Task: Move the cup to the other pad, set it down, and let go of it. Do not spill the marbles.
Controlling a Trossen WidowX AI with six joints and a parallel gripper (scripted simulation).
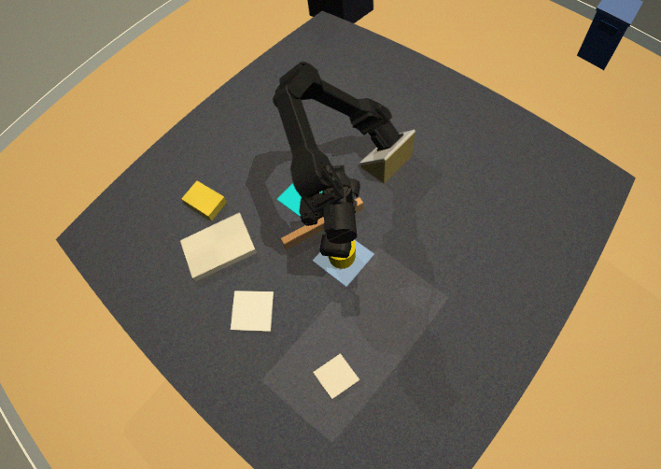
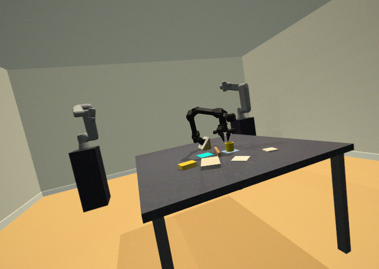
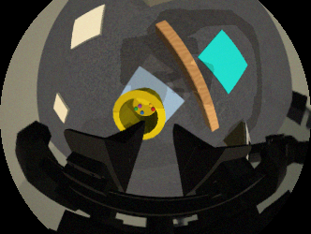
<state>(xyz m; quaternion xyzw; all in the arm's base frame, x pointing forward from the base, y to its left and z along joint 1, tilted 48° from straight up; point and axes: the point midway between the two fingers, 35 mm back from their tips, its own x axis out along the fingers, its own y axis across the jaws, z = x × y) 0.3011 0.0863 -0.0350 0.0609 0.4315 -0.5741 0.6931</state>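
Right now the cup is 50 mm below my gripper tip, 20 mm ahead of it and 10 mm to the left of it. The rest, counted from my gripper tip: light blue pad: 90 mm below, 20 mm to the left, 20 mm ahead; then wooden bar: 80 mm to the right, 80 mm below, 10 mm behind; then cream slab: 260 mm to the right, 210 mm ahead, 70 mm below.
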